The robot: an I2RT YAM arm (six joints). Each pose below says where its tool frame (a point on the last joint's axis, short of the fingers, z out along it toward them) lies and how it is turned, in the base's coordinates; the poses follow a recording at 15 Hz.
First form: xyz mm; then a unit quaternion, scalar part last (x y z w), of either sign.
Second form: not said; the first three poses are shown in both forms.
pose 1, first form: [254.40 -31.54 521.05 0.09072 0.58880 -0.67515 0.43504]
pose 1, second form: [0.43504 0.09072 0.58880 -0.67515 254.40 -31.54 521.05]
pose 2, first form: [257.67 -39.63 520.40 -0.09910 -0.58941 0.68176 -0.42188]
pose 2, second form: [0.42188 0.09910 0.58941 -0.68176 257.67 -39.63 520.40]
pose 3, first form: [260.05 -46.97 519.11 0.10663 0.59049 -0.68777 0.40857]
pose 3, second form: [0.40857 0.10663 0.59049 -0.68777 260.05 -46.97 519.11]
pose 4, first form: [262.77 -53.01 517.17 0.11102 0.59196 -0.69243 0.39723]
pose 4, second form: [0.39723 0.11102 0.59196 -0.69243 262.77 -53.01 517.17]
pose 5, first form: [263.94 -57.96 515.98 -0.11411 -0.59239 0.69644 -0.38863]
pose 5, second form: [0.38863 0.11411 0.59239 -0.69644 263.94 -57.96 515.98]
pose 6, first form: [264.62 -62.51 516.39 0.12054 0.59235 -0.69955 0.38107]
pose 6, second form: [0.38107 0.12054 0.59235 -0.69955 264.62 -62.51 516.39]
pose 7, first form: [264.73 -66.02 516.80 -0.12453 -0.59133 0.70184 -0.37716]
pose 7, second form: [0.37716 0.12453 0.59133 -0.70184 264.73 -66.02 516.80]
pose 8, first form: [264.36 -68.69 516.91 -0.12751 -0.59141 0.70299 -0.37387]
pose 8, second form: [0.37387 0.12751 0.59141 -0.70299 264.36 -68.69 516.91]
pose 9, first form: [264.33 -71.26 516.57 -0.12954 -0.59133 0.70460 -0.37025]
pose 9, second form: [0.37025 0.12954 0.59133 -0.70460 264.33 -71.26 516.57]
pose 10, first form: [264.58 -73.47 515.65 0.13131 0.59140 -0.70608 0.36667]
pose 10, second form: [0.36667 0.13131 0.59140 -0.70608 264.58 -73.47 515.65]
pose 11, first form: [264.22 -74.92 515.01 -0.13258 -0.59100 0.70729 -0.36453]
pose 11, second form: [0.36453 0.13258 0.59100 -0.70729 264.22 -74.92 515.01]
